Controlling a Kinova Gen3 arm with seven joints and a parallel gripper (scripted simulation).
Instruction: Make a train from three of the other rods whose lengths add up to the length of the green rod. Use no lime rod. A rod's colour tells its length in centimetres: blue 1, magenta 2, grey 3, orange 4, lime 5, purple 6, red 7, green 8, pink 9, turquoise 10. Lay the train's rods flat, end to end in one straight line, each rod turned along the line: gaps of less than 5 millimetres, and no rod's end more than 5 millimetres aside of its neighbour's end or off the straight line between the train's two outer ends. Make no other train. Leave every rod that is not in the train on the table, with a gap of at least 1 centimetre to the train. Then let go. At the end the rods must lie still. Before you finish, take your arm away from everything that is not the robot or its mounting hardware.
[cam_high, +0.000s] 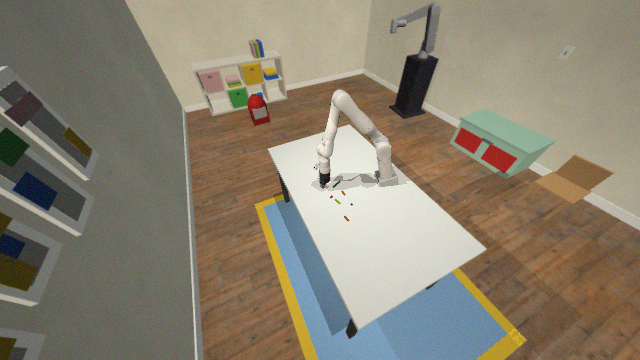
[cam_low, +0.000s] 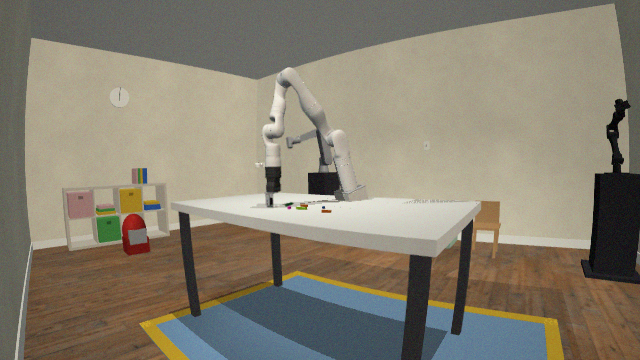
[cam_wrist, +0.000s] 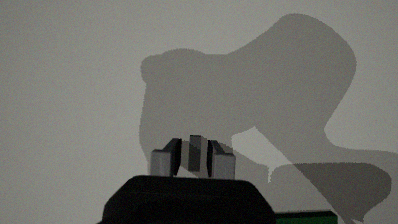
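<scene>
Now: the grey rod 20 mm below my hand. Round my hand: green rod (110 mm behind, 20 mm to the left, 20 mm below); then lime rod (50 mm behind, 170 mm to the left, 20 mm below); then magenta rod (20 mm behind, 120 mm to the left, 20 mm below).
</scene>
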